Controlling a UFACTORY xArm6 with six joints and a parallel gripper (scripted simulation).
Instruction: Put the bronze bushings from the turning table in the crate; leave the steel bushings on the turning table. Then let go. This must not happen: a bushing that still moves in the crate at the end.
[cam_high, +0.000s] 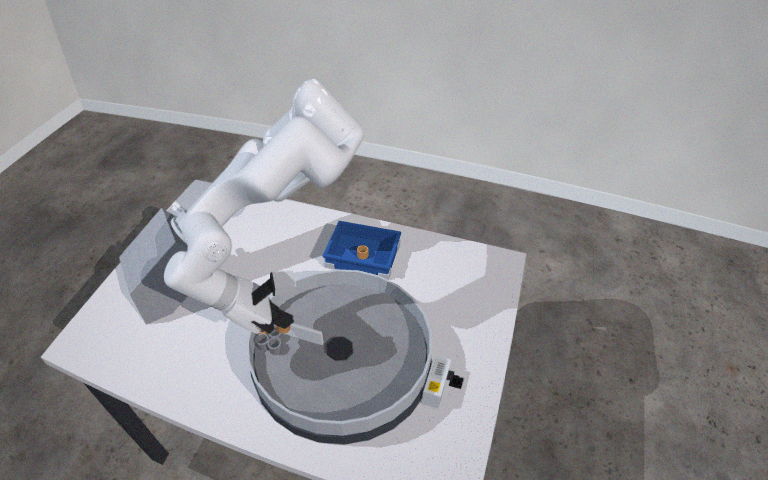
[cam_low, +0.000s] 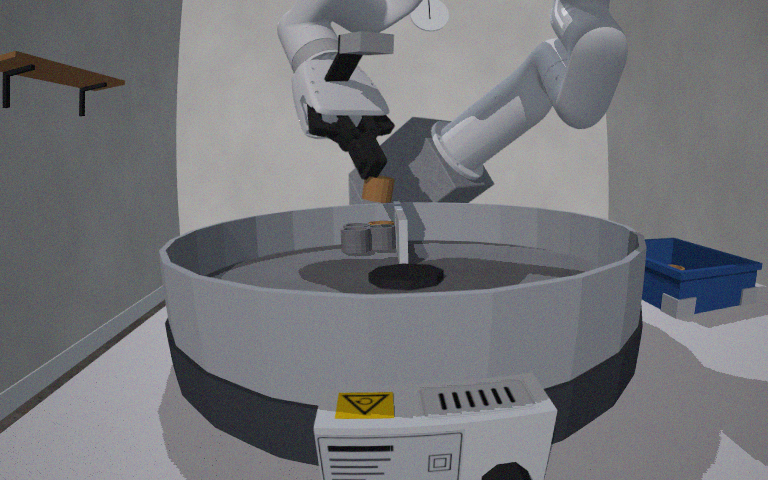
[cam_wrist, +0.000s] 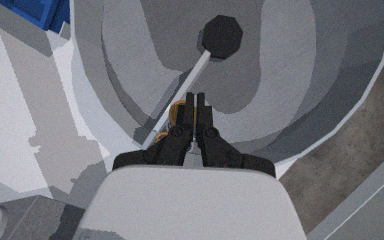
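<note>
The blue crate lies 4 cm behind my hand, 38 cm to the left of it and 14 cm below it. From my hand the other things lie so: turning table: 11 cm ahead, 6 cm to the left, 11 cm below.
</note>
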